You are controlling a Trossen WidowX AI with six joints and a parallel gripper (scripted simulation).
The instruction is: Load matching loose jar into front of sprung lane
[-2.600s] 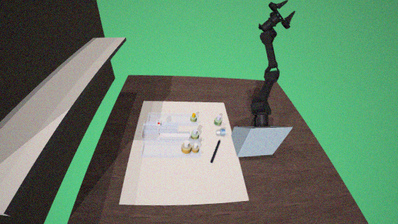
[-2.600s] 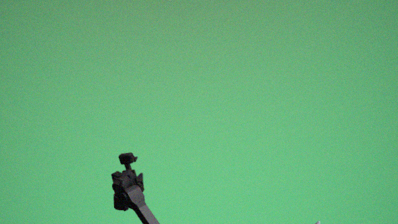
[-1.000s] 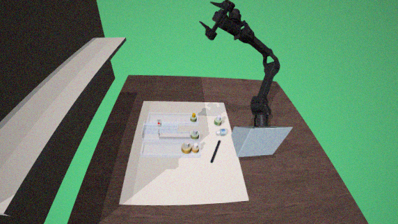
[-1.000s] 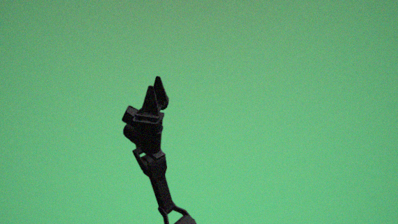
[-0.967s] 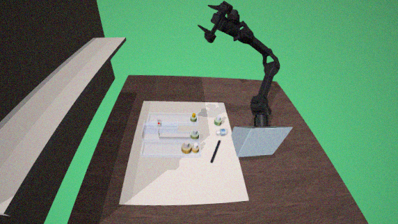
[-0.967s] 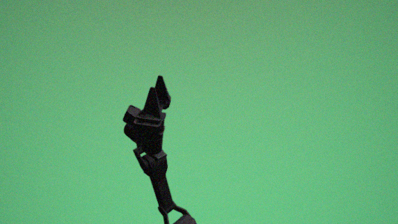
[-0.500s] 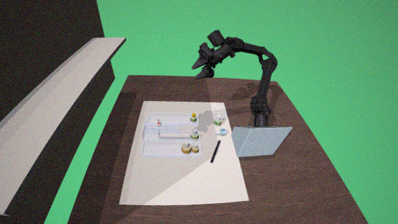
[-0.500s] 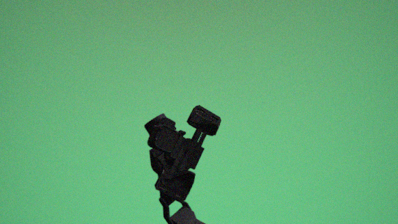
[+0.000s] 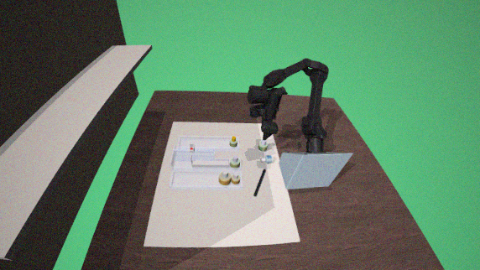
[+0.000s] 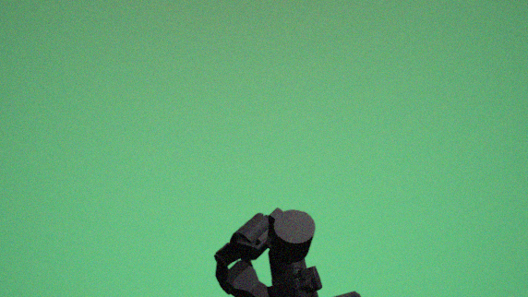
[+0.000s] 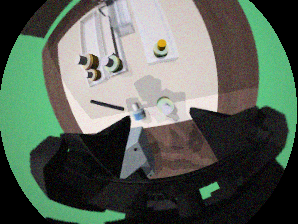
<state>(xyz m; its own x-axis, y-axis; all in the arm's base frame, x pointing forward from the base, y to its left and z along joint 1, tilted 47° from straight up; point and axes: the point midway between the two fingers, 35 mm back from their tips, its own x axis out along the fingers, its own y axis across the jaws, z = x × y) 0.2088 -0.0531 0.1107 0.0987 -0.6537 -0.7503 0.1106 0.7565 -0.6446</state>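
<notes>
Right now the black stick is 20 mm ahead of my gripper tip, 180 mm to the left of it and 110 mm below it. Also, from my gripper tip: lane rack: 280 mm ahead, 70 mm to the left, 100 mm below; red mark: 310 mm ahead, 50 mm to the left, 50 mm below.
</notes>
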